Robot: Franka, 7 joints.
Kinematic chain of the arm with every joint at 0, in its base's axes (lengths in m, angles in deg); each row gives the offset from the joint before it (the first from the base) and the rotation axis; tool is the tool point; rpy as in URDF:
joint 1: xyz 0 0 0.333 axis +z
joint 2: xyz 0 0 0 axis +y
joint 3: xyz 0 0 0.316 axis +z
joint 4: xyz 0.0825 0 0 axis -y
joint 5: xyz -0.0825 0 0.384 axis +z
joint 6: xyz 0 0 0 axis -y
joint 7: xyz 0.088 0 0 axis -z
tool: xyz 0 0 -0.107 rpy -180 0 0
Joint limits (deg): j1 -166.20..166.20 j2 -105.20..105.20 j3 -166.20..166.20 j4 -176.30..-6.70 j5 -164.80..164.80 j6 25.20..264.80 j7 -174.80..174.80
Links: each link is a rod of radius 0.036 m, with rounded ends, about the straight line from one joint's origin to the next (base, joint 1, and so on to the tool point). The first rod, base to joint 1, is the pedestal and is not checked.
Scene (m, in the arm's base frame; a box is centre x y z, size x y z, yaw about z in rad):
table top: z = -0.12
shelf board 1: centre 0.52 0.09 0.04 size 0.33 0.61 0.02 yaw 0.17
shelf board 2: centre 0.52 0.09 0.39 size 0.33 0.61 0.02 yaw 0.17
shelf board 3: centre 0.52 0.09 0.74 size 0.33 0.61 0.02 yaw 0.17
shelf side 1: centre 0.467 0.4 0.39 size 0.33 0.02 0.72 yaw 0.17
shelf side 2: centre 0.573 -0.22 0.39 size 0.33 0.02 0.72 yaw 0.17
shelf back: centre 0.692 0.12 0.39 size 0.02 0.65 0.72 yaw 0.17
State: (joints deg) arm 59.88 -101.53 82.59 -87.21 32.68 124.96 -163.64
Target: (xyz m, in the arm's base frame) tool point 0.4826 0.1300 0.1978
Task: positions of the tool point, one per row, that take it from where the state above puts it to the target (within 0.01 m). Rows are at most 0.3 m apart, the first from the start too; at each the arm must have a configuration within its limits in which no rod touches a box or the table.
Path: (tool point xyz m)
1: -0.6298 0.2123 0.3020
2: -0.4604 0.3979 0.2838
3: -0.2469 0.4868 0.2602
4: -0.0368 0.4758 0.2356
5: 0.1287 0.3825 0.2145
6: 0.2224 0.2400 0.2008
7: 0.2363 0.0877 0.1978
8: 0.3195 0.1144 0.1998
9: 0.4031 0.1286 0.2025
10: 0.4826 0.1300 0.1978

